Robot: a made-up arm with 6 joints.
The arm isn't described. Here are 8 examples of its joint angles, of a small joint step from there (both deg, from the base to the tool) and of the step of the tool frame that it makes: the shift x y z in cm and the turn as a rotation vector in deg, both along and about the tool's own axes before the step.
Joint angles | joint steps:
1: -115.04 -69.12 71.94 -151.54 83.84 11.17 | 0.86 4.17 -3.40 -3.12 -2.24 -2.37
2: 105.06 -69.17 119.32 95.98 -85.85 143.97 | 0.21 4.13 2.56 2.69 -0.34 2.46
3: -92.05 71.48 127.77 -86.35 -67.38 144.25 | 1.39 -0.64 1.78 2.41 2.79 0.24
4: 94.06 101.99 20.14 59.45 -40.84 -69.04 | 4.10 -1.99 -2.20 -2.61 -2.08 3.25
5: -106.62 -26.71 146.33 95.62 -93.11 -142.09 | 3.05 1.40 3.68 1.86 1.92 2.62
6: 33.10 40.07 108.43 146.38 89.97 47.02 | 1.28 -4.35 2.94 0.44 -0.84 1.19
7: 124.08 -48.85 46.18 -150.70 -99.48 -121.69 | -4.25 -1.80 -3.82 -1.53 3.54 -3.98
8: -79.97 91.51 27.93 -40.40 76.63 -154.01 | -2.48 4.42 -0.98 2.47 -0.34 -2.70
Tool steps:
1: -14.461 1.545 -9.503 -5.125 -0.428 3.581
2: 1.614 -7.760 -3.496 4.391 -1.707 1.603
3: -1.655 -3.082 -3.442 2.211 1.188 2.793
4: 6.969 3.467 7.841 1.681 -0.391 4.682
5: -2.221 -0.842 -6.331 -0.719 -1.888 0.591
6: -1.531 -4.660 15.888 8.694 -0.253 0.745
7: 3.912 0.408 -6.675 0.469 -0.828 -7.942
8: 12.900 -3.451 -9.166 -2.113 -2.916 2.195
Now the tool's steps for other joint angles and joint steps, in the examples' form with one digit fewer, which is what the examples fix.
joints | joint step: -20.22 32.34 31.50 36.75 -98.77 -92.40 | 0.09 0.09 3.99 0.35 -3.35 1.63
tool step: 2.22 -4.06 1.25 -0.43 0.36 -0.41
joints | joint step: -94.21 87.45 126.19 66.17 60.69 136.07 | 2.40 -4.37 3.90 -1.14 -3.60 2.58
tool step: -10.19 15.90 -0.42 8.88 -0.19 2.51
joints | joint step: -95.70 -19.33 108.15 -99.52 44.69 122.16 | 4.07 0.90 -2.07 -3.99 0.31 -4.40
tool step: -7.31 4.93 1.60 0.66 7.95 -7.45
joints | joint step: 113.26 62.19 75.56 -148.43 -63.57 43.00 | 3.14 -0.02 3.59 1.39 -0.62 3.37
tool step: -8.46 7.38 0.20 6.12 0.60 -0.26
